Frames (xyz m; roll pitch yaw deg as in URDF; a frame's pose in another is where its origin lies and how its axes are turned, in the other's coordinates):
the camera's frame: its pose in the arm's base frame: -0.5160 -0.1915 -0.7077 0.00 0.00 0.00
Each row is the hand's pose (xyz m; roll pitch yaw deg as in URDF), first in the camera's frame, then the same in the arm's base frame.
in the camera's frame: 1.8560 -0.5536 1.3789 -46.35 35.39 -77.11
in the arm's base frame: 1.3400 -0.7451 0.6712 -46.35 35.39 -77.11
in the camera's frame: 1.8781 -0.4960 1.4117 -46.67 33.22 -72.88
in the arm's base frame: 1.3621 -0.6875 0.7040 -46.67 33.22 -72.88
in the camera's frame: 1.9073 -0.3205 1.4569 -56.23 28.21 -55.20
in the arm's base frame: 1.3913 -0.5120 0.7492 -56.23 28.21 -55.20
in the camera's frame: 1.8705 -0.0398 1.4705 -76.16 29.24 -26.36
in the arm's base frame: 1.3545 -0.2313 0.7628 -76.16 29.24 -26.36
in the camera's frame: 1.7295 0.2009 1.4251 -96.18 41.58 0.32
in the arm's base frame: 1.2135 0.0094 0.7174 -96.18 41.58 0.32
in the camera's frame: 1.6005 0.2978 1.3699 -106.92 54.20 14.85
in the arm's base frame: 1.0845 0.1063 0.6622 -106.92 54.20 14.85
